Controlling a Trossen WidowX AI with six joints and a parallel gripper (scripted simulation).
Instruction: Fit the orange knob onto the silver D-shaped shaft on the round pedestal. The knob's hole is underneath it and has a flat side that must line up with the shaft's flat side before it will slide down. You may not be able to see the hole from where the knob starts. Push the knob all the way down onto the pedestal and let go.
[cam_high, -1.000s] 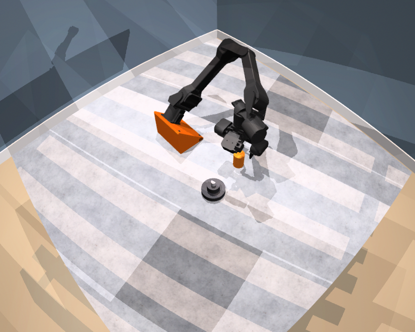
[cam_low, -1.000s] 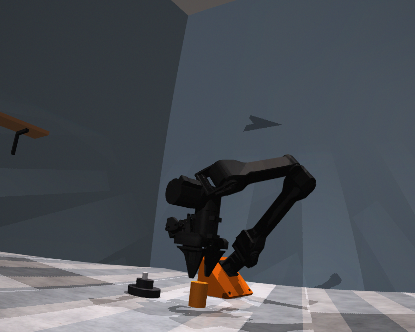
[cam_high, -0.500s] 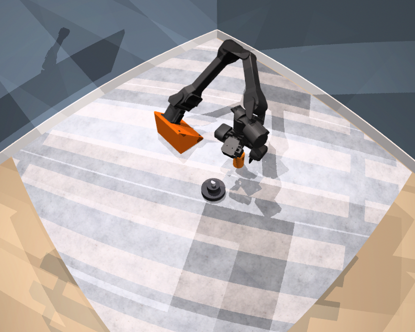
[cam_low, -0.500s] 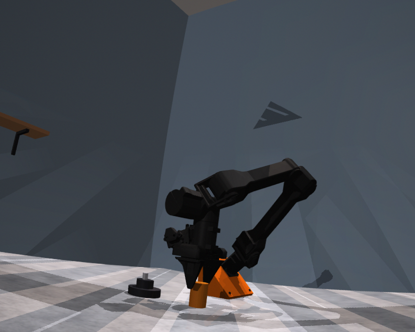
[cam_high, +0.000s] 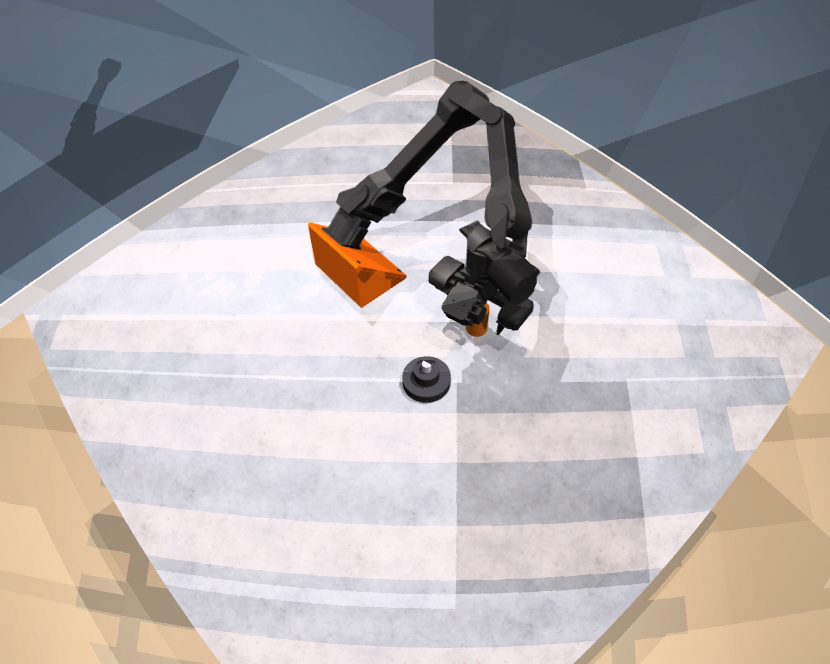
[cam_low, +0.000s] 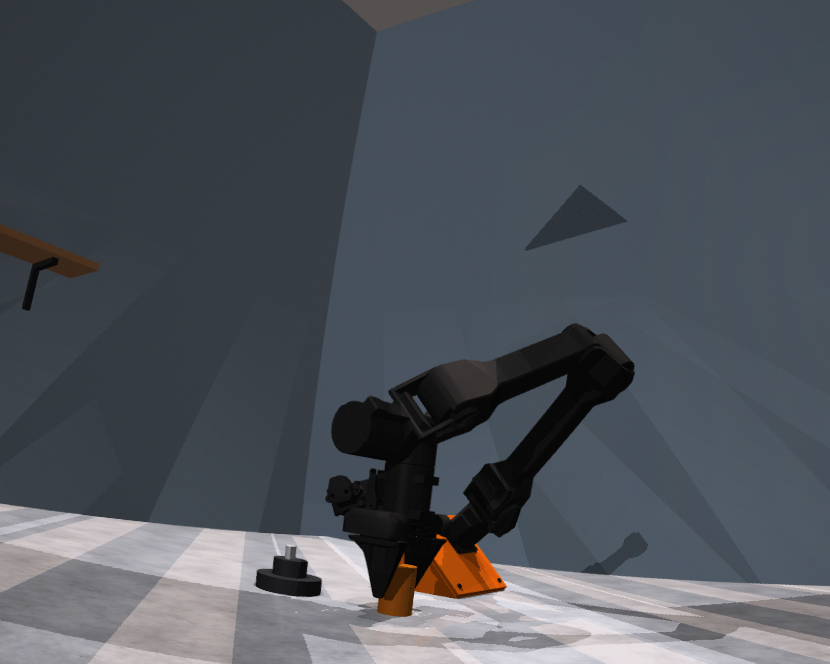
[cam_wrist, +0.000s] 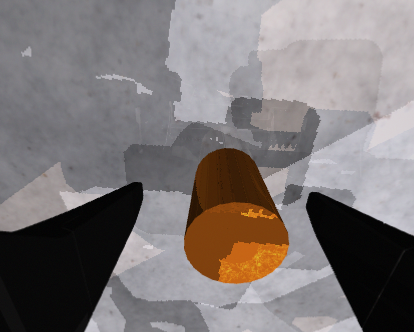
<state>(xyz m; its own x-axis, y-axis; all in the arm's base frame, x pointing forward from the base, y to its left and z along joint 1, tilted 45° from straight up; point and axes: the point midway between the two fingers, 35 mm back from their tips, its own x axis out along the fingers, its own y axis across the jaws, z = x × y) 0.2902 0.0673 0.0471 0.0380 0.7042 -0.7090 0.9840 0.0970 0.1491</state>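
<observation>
Right now my gripper tip is 20 mm below the orange knob. The rest, counted from my gripper tip: black round pedestal 20 mm ahead, 150 mm to the right, 10 mm above.
</observation>
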